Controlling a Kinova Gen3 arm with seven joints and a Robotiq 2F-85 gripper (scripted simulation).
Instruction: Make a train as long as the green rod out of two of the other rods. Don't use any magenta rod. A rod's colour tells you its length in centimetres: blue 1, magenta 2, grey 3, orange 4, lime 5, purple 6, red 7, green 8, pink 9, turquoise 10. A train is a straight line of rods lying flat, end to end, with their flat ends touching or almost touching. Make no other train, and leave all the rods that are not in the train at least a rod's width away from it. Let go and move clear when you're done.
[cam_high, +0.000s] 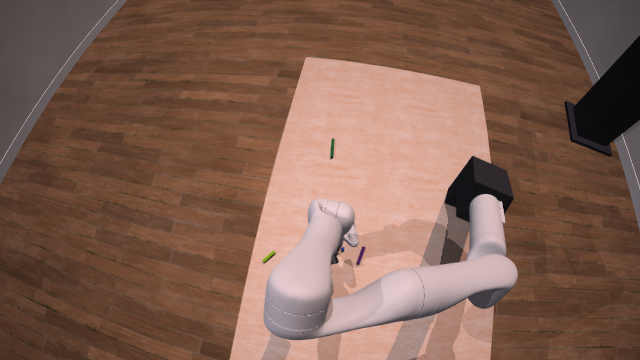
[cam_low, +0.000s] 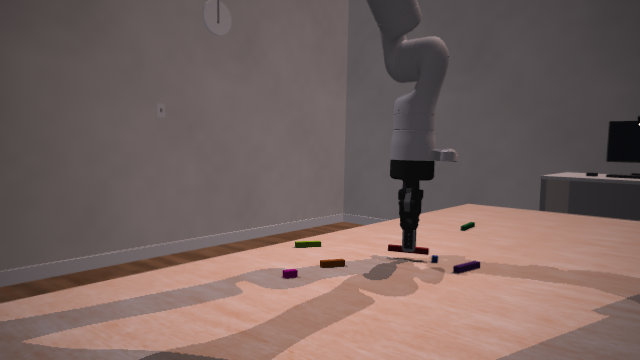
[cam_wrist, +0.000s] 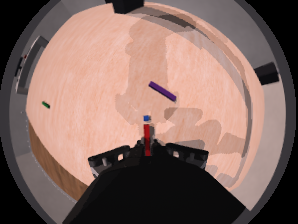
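The red rod is 20 mm below my hand. The rest, counted from my hand: orange rod 50 mm ahead, 140 mm to the left, 30 mm below; blue rod 40 mm behind, 20 mm to the right, 30 mm below; purple rod 100 mm behind, 20 mm to the right, 30 mm below.
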